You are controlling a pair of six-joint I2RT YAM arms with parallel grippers.
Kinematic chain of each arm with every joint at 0, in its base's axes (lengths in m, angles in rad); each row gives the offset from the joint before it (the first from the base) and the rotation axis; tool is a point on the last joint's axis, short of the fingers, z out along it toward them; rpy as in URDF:
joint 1: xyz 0 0 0.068 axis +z
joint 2: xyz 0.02 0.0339 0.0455 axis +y
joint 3: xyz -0.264 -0.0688 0 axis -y
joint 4: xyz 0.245 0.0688 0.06 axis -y
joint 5: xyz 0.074 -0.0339 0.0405 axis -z
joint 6: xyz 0.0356 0 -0.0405 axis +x
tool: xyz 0 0 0 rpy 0 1.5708 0
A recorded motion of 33 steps. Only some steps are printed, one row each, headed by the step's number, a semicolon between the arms.
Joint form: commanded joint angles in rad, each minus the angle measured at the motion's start. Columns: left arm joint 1, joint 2, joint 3, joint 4, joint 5, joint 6; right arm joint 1, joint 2, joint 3, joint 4, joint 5, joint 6.
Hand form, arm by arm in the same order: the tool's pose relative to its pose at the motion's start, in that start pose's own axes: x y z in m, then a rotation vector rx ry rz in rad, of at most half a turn. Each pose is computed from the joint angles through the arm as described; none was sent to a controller.
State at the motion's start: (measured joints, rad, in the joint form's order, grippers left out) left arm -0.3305 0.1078 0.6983 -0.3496 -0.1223 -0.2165; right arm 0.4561 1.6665 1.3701 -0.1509 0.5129 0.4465
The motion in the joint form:
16: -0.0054 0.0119 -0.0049 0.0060 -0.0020 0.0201; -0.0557 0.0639 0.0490 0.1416 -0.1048 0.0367
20: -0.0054 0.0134 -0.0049 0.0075 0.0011 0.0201; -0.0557 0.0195 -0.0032 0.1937 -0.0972 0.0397
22: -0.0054 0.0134 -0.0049 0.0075 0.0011 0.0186; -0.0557 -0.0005 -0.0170 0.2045 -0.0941 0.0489
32: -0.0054 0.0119 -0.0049 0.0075 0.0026 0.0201; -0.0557 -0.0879 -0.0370 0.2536 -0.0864 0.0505
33: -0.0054 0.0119 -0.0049 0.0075 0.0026 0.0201; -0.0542 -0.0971 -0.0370 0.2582 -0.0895 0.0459
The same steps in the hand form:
16: 0.0019 -0.0002 0.0034 0.0010 0.0113 0.0202; -0.0171 -0.0017 0.0244 -0.0941 -0.0694 0.1117
20: 0.0018 -0.0003 0.0037 0.0040 0.0119 0.0202; -0.0187 -0.0067 0.0145 -0.1048 -0.1085 0.1338
22: 0.0018 -0.0003 0.0037 0.0040 0.0119 0.0187; -0.0212 -0.0086 0.0092 -0.1093 -0.1232 0.1505
32: 0.0017 -0.0003 0.0034 0.0058 0.0108 0.0200; -0.0443 -0.0136 -0.0183 -0.1488 -0.2207 0.2025
33: 0.0017 -0.0003 0.0034 0.0058 0.0108 0.0200; -0.0470 -0.0135 -0.0218 -0.1580 -0.2306 0.2030

